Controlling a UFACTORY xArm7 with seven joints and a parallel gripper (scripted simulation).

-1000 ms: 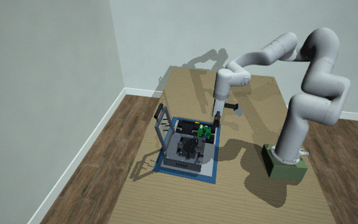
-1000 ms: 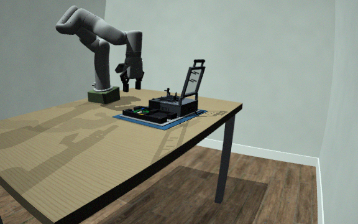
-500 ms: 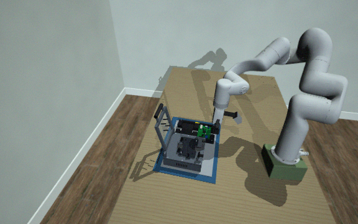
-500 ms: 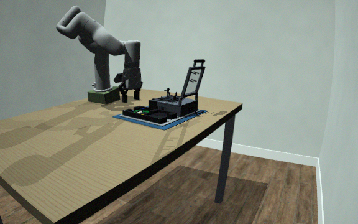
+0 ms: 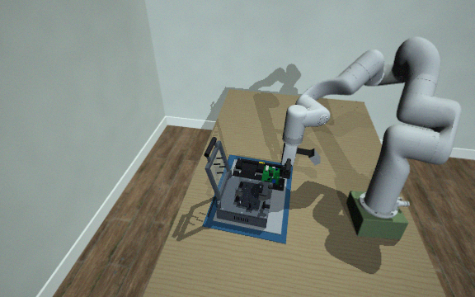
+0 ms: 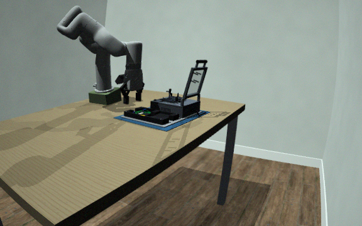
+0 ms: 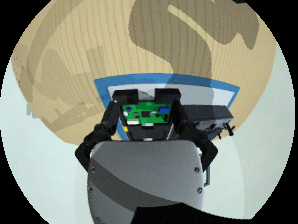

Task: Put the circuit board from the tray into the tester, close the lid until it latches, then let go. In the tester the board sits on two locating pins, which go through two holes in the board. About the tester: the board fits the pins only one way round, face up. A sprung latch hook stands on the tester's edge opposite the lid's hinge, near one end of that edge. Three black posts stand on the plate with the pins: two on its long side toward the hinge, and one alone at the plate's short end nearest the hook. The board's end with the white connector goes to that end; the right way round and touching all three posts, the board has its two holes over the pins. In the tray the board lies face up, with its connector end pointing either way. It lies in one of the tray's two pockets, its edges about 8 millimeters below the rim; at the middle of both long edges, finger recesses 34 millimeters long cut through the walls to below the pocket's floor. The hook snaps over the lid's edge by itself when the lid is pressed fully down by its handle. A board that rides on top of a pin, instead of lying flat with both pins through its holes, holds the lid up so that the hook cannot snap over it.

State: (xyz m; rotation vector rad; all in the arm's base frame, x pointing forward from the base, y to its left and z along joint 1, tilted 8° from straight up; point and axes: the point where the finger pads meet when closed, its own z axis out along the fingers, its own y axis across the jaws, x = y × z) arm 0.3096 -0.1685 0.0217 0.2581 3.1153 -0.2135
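Right now my hand is 60 mm short of the green circuit board, 50 mm above it and 10 mm to the left of it. Also, from my hand: lid 270 mm ahead, 130 mm to the left, 110 mm above; tester plate 160 mm to the left, 150 mm ahead.
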